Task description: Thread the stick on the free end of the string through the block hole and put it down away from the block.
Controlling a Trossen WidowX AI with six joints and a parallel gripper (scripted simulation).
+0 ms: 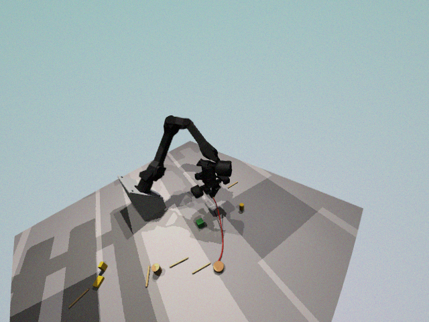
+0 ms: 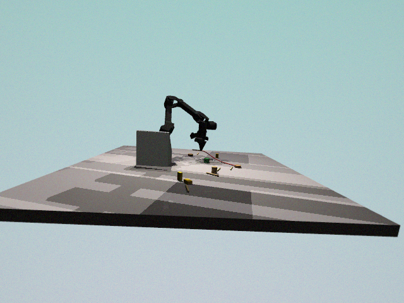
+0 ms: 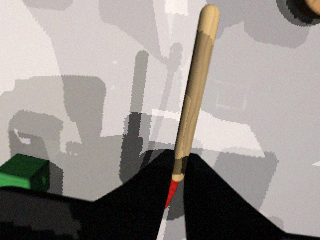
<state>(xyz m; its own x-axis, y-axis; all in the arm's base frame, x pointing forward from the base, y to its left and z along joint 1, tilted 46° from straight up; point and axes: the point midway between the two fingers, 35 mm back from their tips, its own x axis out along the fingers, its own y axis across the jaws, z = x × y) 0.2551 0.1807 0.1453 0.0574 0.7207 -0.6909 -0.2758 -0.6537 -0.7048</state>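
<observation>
My gripper tip is now 10 mm past the thin wooden stick. The rest, counted from my gripper tip: yellow cylinder 130 mm ahead, 70 mm to the left, 40 mm below; green cube 40 mm ahead, 130 mm to the right, 40 mm below; wooden cylinder 60 mm ahead, 380 mm to the right, 40 mm below.
</observation>
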